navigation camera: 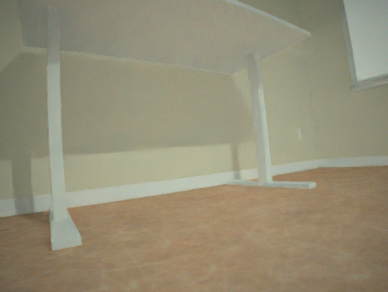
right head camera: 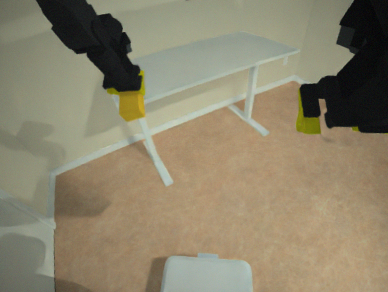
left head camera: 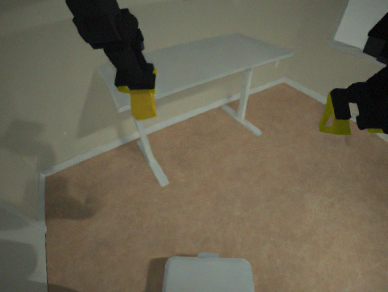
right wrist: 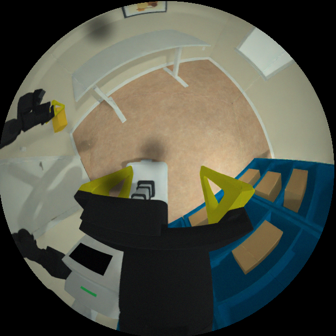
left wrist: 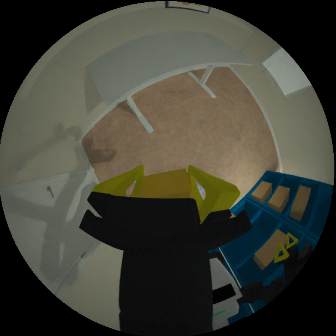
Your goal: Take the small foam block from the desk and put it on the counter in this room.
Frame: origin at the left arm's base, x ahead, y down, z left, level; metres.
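Seen in the pictures: left gripper, between the fingertips: (left head camera: 145,92); right gripper, between the fingertips: (right head camera: 325,127) (left head camera: 344,128).
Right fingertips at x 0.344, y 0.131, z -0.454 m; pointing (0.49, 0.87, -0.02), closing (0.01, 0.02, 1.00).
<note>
Offsets run from my right fingertips to a thing's top centre. "spot": to the spot under its first point.
The small foam block @[dx +0.202, dy +0.037, dz +0.440 m] (left head camera: 143,105) (right head camera: 132,106) (left wrist: 166,184) (right wrist: 59,121) is orange-yellow. My left gripper (left head camera: 142,95) (right head camera: 131,95) (left wrist: 165,168) is shut on it and holds it in the air; in the head views it overlaps the near left part of the desk. The white desk (left head camera: 210,60) (right head camera: 215,57) (left wrist: 165,60) (right wrist: 135,47) (navigation camera: 150,35) stands against the wall, some way off. My right gripper (right wrist: 166,169) is open with no object between its fingers; it also shows at the right of the head views. The counter cannot be made out in these views.
Blue shelving (left wrist: 252,217) (right wrist: 305,235) with several brown boxes stands at the lower right of the wrist views. A white door (left wrist: 37,210) (right wrist: 37,187) is at the left. The robot's pale base (left head camera: 209,275) (right head camera: 207,275) shows at the bottom of the head views. Desk legs @[spot: dx +0.894, dy +0.876, dz +0.801 m] (navigation camera: 56,125) stand on the brown floor.
</note>
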